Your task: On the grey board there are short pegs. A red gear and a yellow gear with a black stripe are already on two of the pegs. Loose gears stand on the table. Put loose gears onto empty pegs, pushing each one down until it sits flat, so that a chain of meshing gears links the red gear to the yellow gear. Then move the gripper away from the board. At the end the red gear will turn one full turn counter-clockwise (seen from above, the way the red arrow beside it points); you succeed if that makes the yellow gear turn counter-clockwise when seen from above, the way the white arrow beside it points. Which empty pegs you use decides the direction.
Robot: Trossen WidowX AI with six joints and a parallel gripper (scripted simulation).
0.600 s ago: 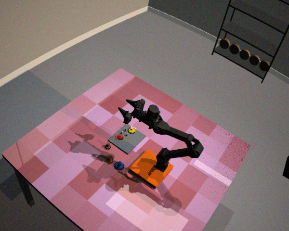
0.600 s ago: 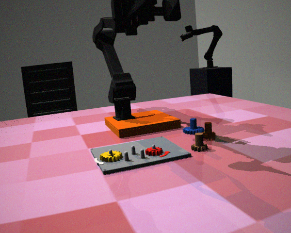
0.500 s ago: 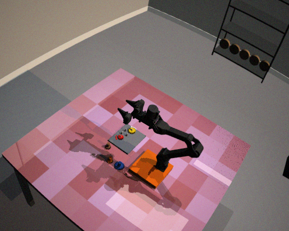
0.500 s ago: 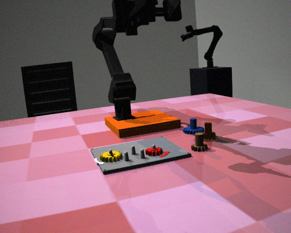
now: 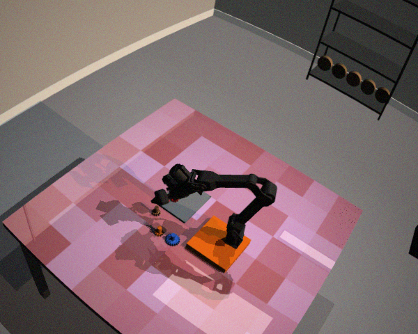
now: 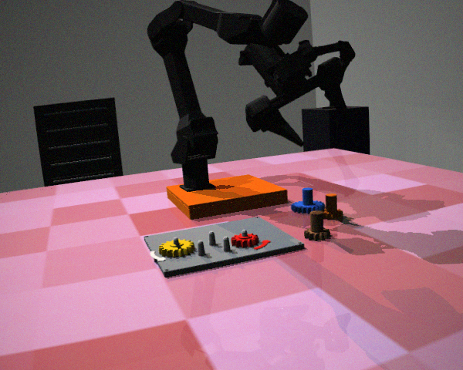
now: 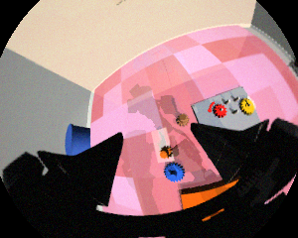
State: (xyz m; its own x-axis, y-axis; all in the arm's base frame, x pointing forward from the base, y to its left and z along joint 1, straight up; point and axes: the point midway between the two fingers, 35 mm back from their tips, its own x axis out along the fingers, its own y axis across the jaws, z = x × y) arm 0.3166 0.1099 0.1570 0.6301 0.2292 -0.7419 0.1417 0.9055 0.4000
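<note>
Now: the blue gear 12 cm behind my gripper tip, 3 cm to the left of it and 14 cm below it. From my gripper tip the other things lie so: red gear 1 cm ahead, 16 cm to the right, 14 cm below; yellow gear 1 cm behind, 26 cm to the right, 14 cm below.
</note>
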